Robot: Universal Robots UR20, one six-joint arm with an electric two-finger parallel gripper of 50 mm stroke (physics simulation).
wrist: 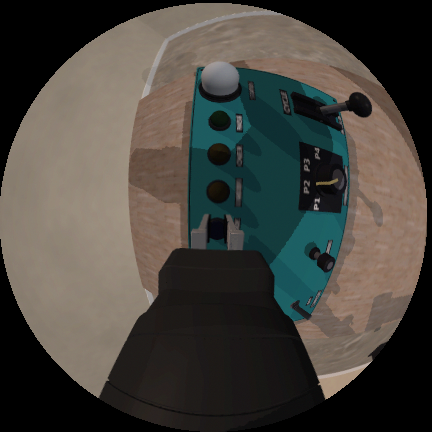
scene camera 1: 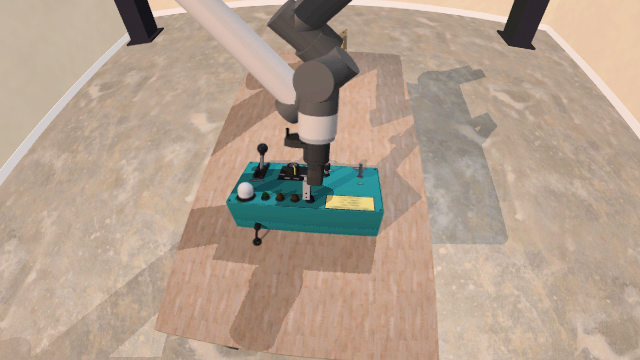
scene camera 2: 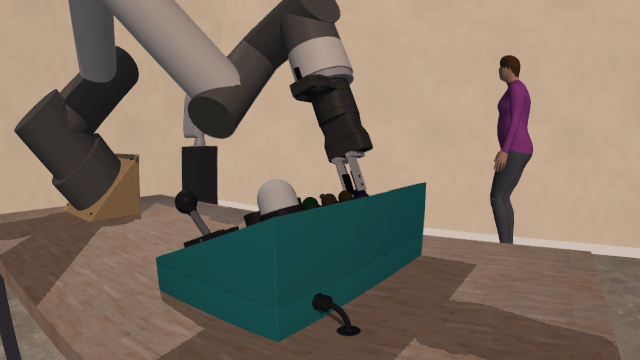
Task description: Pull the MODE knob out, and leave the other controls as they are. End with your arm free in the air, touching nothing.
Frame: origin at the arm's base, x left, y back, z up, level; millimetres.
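Seen in the pictures: gripper, fingertip midpoint: (wrist: 216, 222) (scene camera 1: 306, 197) (scene camera 2: 355, 192); arm's base at its link origin: (scene camera 1: 326, 53) (scene camera 2: 97, 183).
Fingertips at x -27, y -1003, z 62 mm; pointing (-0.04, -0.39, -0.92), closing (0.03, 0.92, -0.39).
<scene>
Pixels of each thing's middle, then the offset from my fingertips to it. "pt": a spot on its surface instead.
- teal control box at the middle of its body: (wrist: 286, 212) (scene camera 2: 308, 233) (scene camera 1: 308, 188) dx -6, dy +88, dz -79 mm
- dark blue round knob at a spot on its surface: (wrist: 217, 230) (scene camera 2: 356, 188) pt dx +8, dy +3, dz +6 mm
- black knob at the middle of its body: (wrist: 325, 262) dx +56, dy +160, dz -40 mm
- green lamp at a spot on its surface: (wrist: 219, 120) pt dx -125, dy +6, dz +3 mm
- white dome at a spot on its surface: (scene camera 2: 277, 197) (scene camera 1: 238, 192) pt dx -218, dy -5, dz +17 mm
- P1 P4 selector at the middle of its body: (wrist: 331, 179) (scene camera 2: 257, 221) (scene camera 1: 293, 169) dx -64, dy +157, dz -57 mm
- toggle at the middle of its body: (wrist: 301, 311) dx +176, dy +158, dz -53 mm
The teal control box (scene camera 1: 305, 220) (scene camera 2: 350, 260) (wrist: 270, 135) stands on the table. My gripper (scene camera 1: 308, 198) (scene camera 2: 354, 189) (wrist: 216, 222) points down at its raised far-side row, with a finger on each side of a dark blue round knob (scene camera 2: 362, 194) (wrist: 217, 230). The fingers are drawn in against its sides and appear shut on it. The label beside this knob is mostly hidden by a finger, so I cannot read whether it says MODE. Another black knob (wrist: 326, 262) stands on a stem near the opposite edge; its label is unreadable.
Beside the held knob stand brown lamps (wrist: 218, 191) (wrist: 218, 153), a green lamp (wrist: 219, 120) and a white dome (scene camera 1: 245, 190) (scene camera 2: 277, 197) (wrist: 220, 79). A lever (scene camera 1: 262, 149) (scene camera 2: 186, 201) (wrist: 359, 104), a P1–P4 selector (wrist: 331, 180) and a toggle (wrist: 301, 309) stand up too. A person (scene camera 2: 517, 120) stands beyond the table.
</scene>
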